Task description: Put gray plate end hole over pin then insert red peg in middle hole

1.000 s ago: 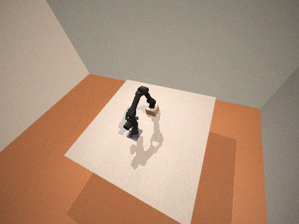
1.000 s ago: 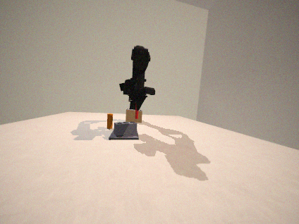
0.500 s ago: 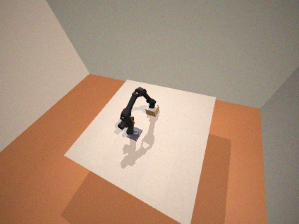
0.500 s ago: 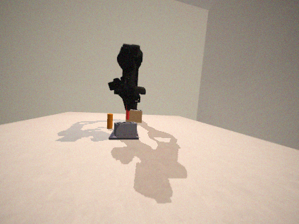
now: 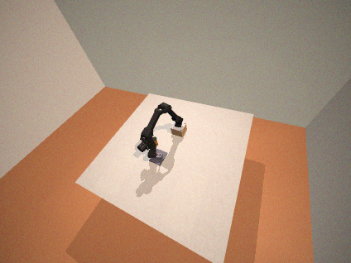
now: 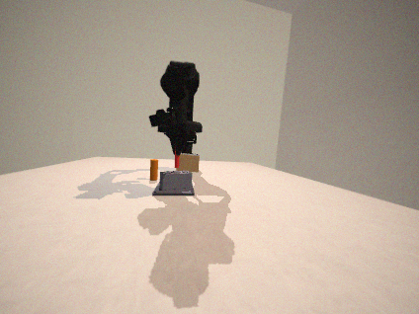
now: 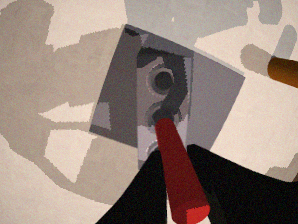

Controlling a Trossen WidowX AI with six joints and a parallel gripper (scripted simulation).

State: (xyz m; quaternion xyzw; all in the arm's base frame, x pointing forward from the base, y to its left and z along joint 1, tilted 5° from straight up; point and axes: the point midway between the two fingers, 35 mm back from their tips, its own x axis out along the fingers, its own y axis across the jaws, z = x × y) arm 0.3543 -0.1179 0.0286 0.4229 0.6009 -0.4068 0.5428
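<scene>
The red peg lies right at my gripper tip. Round my gripper tip: base (11 cm below, 2 cm to the left, 1 cm behind); then orange cylinder (14 cm behind, 7 cm below, 6 cm to the right); then gray plate (7 cm below).
</scene>
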